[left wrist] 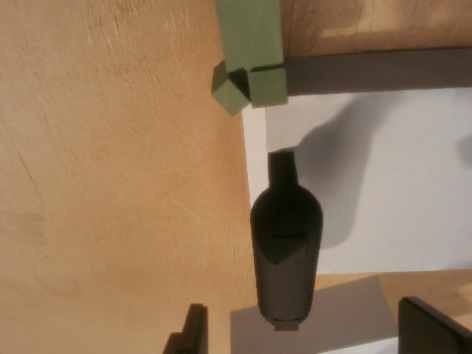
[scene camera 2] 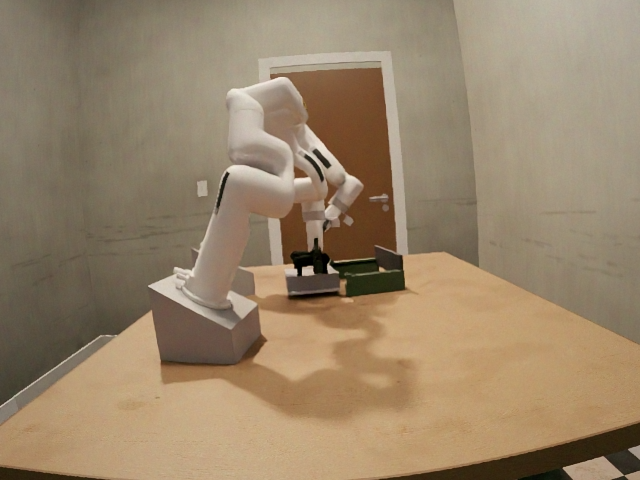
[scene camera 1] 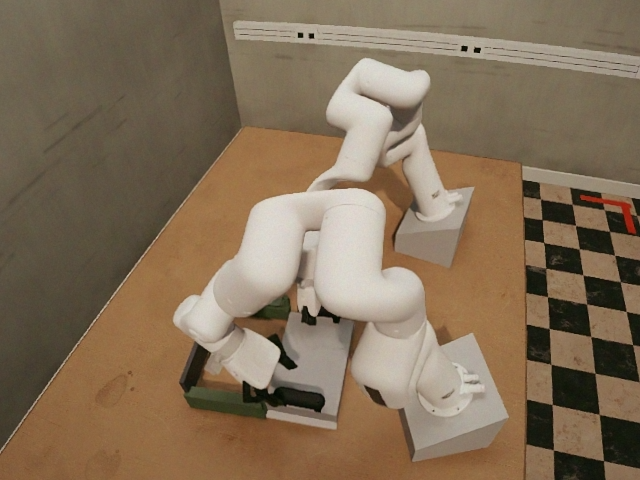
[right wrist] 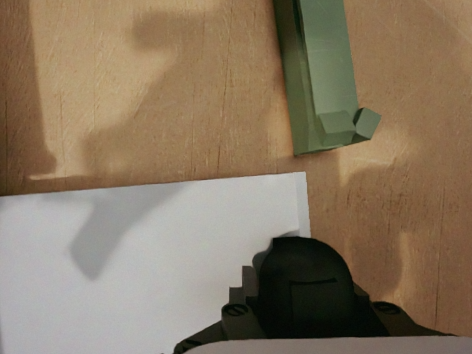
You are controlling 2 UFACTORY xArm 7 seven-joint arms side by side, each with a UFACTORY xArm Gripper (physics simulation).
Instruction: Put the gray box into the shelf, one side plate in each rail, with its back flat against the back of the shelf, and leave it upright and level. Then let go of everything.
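Where they show: left gripper, fingertip midpoint: (left wrist: 304, 333) (scene camera 1: 286, 385); right gripper, fingertip midpoint: (scene camera 2: 318, 271) (scene camera 1: 313, 316); left arm's base, link origin: (scene camera 1: 445, 389); right arm's base, link origin: (scene camera 2: 206, 296) (scene camera 1: 435, 210).
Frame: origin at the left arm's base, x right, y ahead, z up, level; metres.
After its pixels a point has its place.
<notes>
The gray box (scene camera 1: 315, 356) {y 0.316, x 0.073, z -0.059 m} (scene camera 2: 312, 284) {y 0.318, x 0.194, z -0.083 m} (left wrist: 400, 200) {y 0.328, x 0.025, z -0.062 m} (right wrist: 150, 260) {y 0.364, x 0.102, z -0.057 m} lies at the shelf's open front. One front corner meets the near green rail (scene camera 1: 224, 403) {y 0.509, x -0.086, z -0.067 m} (left wrist: 252, 40) {y 0.447, x -0.070, z -0.059 m}; a gap separates the box from the far rail (scene camera 1: 276, 308) {y 0.457, x 0.215, z -0.076 m} (right wrist: 330, 75) {y 0.467, x 0.225, z -0.059 m}. The shelf's dark back panel (scene camera 1: 192, 369) {y 0.603, x -0.031, z -0.030 m} (scene camera 2: 388, 258) {y 0.607, x 0.103, z -0.036 m} stands at the other end. My left gripper (scene camera 1: 286, 382) {y 0.350, x -0.060, z 0.031 m} (left wrist: 304, 333) {y 0.350, x -0.060, z 0.031 m} is open above the near black handle (scene camera 1: 302, 399) {y 0.315, x -0.071, z -0.003 m} (left wrist: 285, 255) {y 0.363, x -0.064, z -0.001 m}, which is not gripped. My right gripper (scene camera 1: 320, 316) {y 0.342, x 0.182, z -0.045 m} (scene camera 2: 316, 262) {y 0.342, x 0.182, z -0.045 m} (right wrist: 287, 291) {y 0.342, x 0.182, z -0.045 m} is shut on the far black handle (right wrist: 305, 270) {y 0.374, x 0.179, z 0.011 m}.
The left arm base block (scene camera 1: 454, 434) {y -0.021, x -0.099, z -0.006 m} stands right of the box in scene camera 1, and the right arm base block (scene camera 1: 431, 237) {y 0.038, x 0.503, z -0.020 m} (scene camera 2: 196, 341) {y 0.009, x 0.712, z -0.076 m} stands further back. The left arm reaches over the box and the shelf. A wall (scene camera 1: 103, 155) runs beyond the table's left edge.
</notes>
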